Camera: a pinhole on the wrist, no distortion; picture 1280 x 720 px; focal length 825.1 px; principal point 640.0 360.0 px. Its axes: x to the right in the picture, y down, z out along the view. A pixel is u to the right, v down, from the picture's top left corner.
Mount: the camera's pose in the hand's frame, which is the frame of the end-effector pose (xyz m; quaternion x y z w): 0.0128 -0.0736 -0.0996 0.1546 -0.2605 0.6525 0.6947
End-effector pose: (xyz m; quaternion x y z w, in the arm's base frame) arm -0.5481 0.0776 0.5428 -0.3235 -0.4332 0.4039 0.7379
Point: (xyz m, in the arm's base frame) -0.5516 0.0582 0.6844
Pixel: 893 107
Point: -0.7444 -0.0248 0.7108
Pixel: 1017 489
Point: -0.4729 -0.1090 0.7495
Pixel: 156 530
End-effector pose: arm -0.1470 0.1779 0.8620 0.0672 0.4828 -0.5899 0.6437
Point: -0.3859 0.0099 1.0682
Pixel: 319 227
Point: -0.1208 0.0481 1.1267
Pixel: 963 512
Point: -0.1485 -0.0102 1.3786
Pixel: 760 585
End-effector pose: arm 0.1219 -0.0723 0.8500 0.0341 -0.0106 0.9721 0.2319
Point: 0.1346 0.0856 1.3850
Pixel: 1086 101
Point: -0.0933 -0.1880 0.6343
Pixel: behind the camera
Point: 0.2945 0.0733 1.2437
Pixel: 919 353
